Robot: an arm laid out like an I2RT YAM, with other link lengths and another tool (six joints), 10 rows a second.
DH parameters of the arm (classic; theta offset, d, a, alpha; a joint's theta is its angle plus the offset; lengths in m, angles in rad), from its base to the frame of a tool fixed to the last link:
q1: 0 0.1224 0.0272 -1.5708
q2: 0 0 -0.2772 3.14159
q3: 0.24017 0 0.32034 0
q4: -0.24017 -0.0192 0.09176 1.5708
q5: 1.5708 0.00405 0 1.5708
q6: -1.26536 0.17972 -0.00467 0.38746
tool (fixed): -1.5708 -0.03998 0 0
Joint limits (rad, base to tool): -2.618..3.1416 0..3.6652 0..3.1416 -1.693..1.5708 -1.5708..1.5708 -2.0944..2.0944
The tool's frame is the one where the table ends.
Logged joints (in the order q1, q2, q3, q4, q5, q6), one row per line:
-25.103, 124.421, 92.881, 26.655, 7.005, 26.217
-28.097, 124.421, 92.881, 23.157, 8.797, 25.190
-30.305, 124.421, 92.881, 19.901, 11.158, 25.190
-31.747, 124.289, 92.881, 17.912, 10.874, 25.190
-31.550, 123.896, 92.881, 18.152, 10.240, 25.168
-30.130, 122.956, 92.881, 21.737, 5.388, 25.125
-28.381, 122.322, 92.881, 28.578, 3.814, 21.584
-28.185, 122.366, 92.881, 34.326, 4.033, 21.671
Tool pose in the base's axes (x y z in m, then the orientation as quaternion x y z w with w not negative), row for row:
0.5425, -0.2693, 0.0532, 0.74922, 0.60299, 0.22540, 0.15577
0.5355, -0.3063, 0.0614, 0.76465, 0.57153, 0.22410, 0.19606
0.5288, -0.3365, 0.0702, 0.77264, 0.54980, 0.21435, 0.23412
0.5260, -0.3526, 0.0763, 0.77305, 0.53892, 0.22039, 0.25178
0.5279, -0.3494, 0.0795, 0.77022, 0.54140, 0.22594, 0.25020
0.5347, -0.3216, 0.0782, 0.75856, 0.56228, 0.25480, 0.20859
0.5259, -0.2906, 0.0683, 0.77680, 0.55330, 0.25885, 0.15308
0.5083, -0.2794, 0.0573, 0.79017, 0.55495, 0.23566, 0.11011
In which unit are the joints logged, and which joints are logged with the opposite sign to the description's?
The joints are logged in degrees. Opposite sign: q4, q6.
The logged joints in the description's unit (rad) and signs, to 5 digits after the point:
-0.43813, 2.17156, 1.62108, -0.46522, 0.12226, -0.45757
-0.49039, 2.17156, 1.62108, -0.40417, 0.15354, -0.43965
-0.52892, 2.17156, 1.62108, -0.34734, 0.19474, -0.43965
-0.55409, 2.16925, 1.62108, -0.31262, 0.18979, -0.43965
-0.55065, 2.16239, 1.62108, -0.31681, 0.17872, -0.43926
-0.52587, 2.14599, 1.62108, -0.37938, 0.09404, -0.43851
-0.49534, 2.13492, 1.62108, -0.49878, 0.06657, -0.37671
-0.49192, 2.13569, 1.62108, -0.59910, 0.07039, -0.37823

